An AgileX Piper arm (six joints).
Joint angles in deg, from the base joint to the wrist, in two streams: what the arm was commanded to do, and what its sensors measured. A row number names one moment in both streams.
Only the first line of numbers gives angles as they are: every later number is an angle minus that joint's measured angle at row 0.
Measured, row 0:
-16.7, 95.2, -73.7, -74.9, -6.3, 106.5
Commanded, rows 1 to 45:
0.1, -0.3, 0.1, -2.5, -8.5, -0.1
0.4, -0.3, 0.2, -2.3, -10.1, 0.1
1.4, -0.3, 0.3, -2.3, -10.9, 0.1
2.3, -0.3, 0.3, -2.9, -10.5, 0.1
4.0, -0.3, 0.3, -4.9, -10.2, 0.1
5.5, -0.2, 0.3, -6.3, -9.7, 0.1
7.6, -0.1, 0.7, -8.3, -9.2, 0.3
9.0, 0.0, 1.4, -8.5, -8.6, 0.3
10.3, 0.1, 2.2, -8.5, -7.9, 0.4
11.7, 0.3, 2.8, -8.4, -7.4, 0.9
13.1, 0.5, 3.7, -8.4, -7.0, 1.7
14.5, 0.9, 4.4, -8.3, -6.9, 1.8
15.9, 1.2, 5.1, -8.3, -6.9, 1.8
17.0, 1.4, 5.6, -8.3, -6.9, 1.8
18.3, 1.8, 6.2, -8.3, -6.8, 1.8
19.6, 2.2, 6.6, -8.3, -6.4, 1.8
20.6, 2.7, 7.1, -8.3, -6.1, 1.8
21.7, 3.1, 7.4, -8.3, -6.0, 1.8
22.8, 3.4, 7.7, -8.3, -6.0, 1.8
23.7, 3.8, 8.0, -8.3, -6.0, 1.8
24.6, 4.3, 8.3, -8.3, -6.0, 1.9
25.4, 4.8, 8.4, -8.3, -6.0, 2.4
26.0, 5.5, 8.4, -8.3, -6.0, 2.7
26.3, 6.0, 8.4, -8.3, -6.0, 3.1
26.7, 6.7, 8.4, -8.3, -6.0, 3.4
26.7, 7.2, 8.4, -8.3, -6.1, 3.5
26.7, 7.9, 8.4, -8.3, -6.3, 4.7
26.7, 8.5, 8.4, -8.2, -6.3, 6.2
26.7, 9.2, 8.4, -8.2, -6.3, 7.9
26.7, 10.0, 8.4, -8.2, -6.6, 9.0
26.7, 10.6, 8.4, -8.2, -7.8, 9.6
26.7, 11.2, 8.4, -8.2, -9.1, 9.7
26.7, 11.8, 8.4, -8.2, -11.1, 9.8
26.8, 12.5, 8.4, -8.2, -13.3, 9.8
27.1, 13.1, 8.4, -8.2, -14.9, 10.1
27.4, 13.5, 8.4, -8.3, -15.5, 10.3
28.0, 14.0, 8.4, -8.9, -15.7, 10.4
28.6, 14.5, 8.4, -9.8, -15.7, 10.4
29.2, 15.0, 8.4, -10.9, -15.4, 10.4
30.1, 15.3, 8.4, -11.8, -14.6, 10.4
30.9, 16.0, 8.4, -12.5, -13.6, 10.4
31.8, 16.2, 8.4, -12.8, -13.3, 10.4
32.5, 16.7, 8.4, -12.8, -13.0, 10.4
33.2, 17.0, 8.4, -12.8, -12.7, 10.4
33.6, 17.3, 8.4, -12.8, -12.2, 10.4
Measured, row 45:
29.5, 16.5, 8.8, -12.6, -4.5, 9.2
